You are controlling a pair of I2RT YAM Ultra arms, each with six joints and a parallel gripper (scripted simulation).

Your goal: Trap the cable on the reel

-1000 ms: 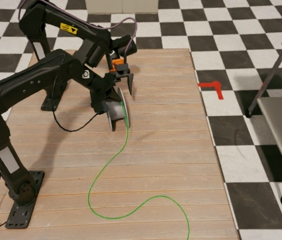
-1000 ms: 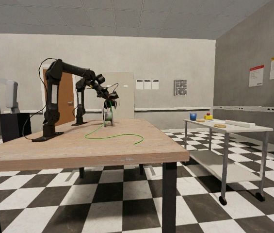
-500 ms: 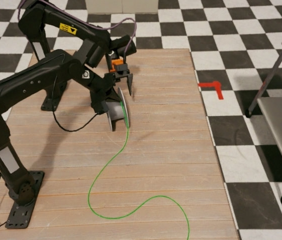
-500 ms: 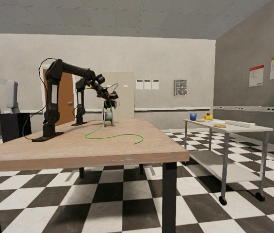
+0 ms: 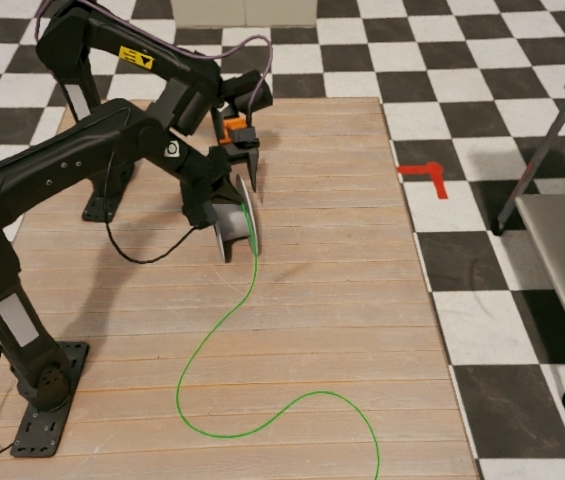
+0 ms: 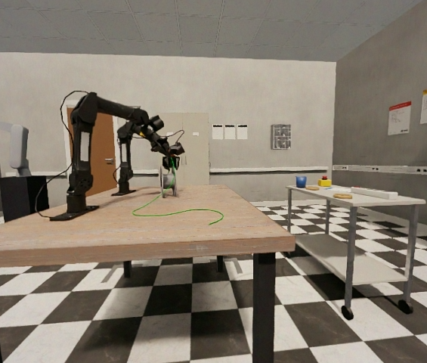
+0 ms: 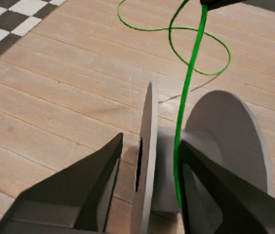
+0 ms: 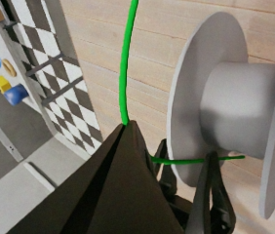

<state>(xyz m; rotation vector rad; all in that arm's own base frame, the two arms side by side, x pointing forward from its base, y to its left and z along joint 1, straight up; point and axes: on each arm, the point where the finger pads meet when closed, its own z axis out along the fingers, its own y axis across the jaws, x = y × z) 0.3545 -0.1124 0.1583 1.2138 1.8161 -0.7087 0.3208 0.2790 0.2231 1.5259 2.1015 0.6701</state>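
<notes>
Right now the grey reel is 30 mm behind my left hand, 10 mm to the right of it and 70 mm below it.
</notes>
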